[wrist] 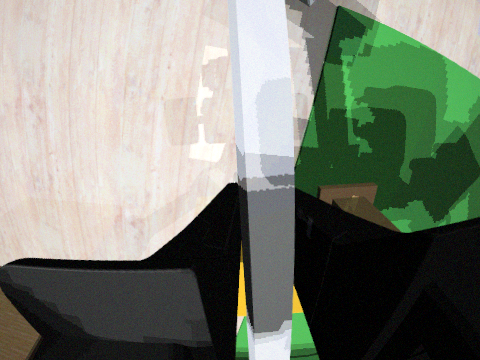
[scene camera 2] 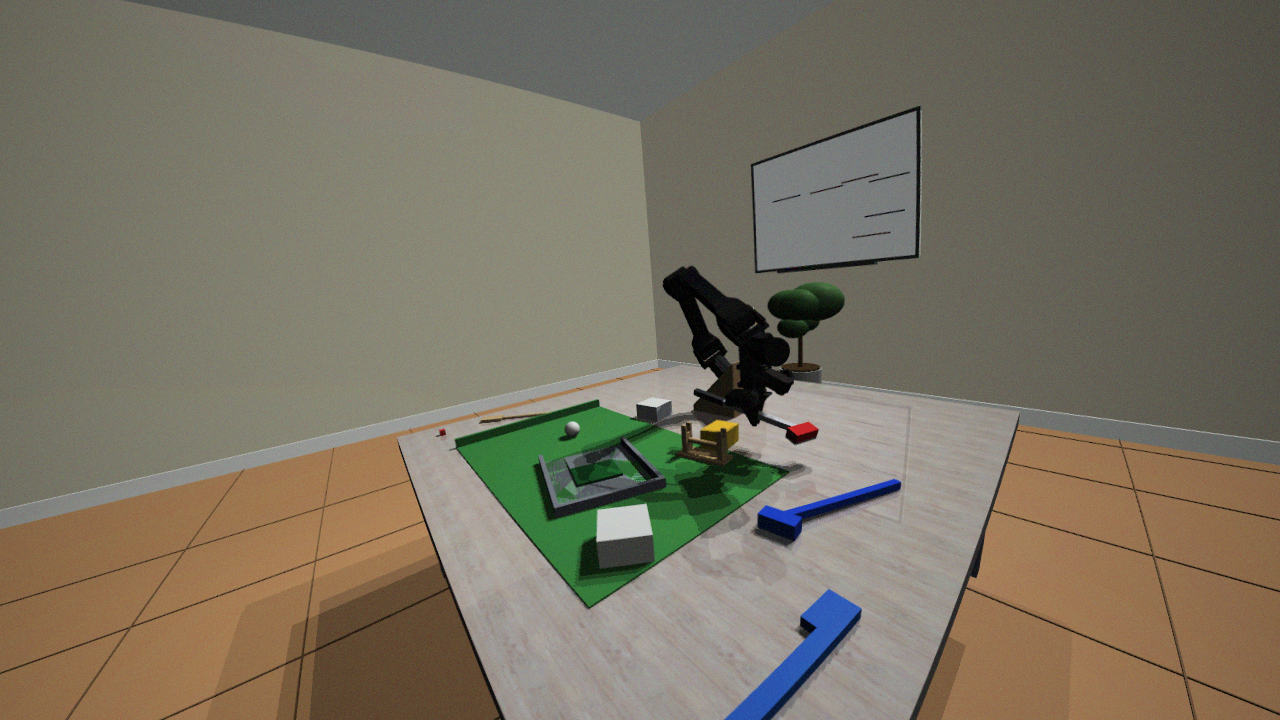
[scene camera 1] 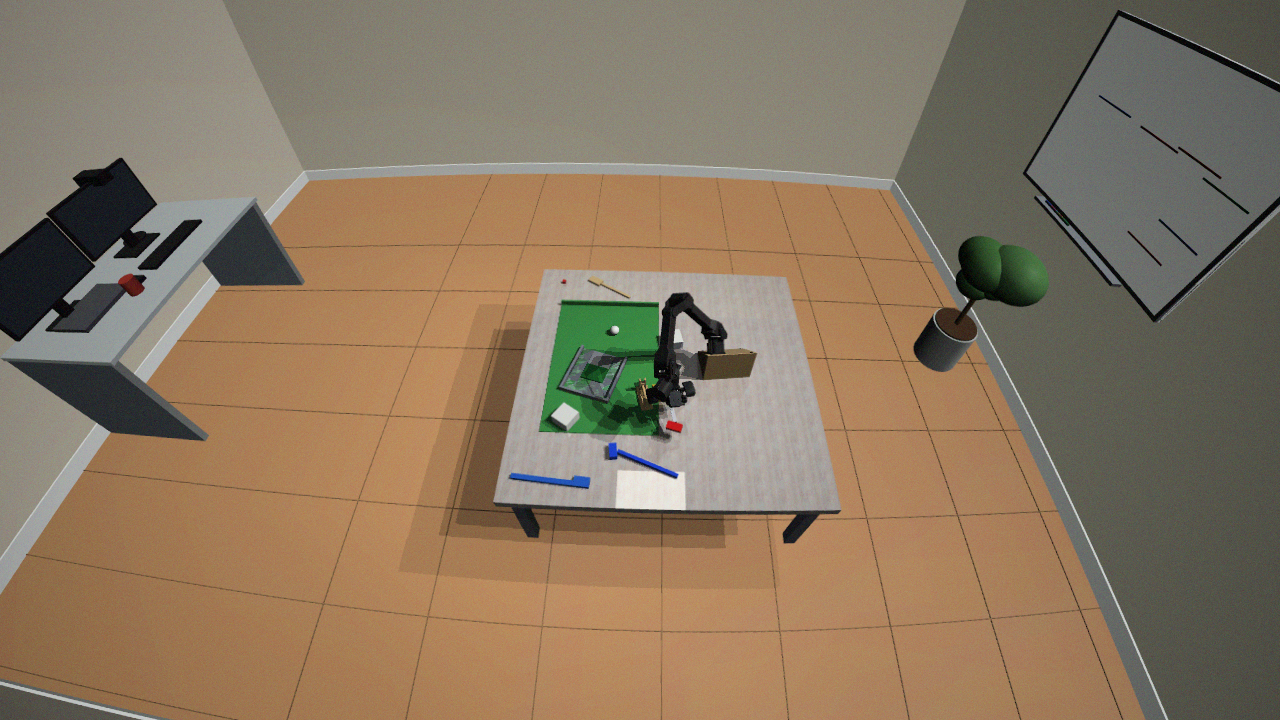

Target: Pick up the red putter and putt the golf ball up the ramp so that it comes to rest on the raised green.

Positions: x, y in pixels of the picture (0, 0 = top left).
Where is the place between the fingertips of my gripper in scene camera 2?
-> At 755, 425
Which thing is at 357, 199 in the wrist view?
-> A wooden rack.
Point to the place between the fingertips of my gripper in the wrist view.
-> At 253, 191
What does my gripper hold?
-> A red putter.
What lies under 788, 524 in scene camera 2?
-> A blue putter.
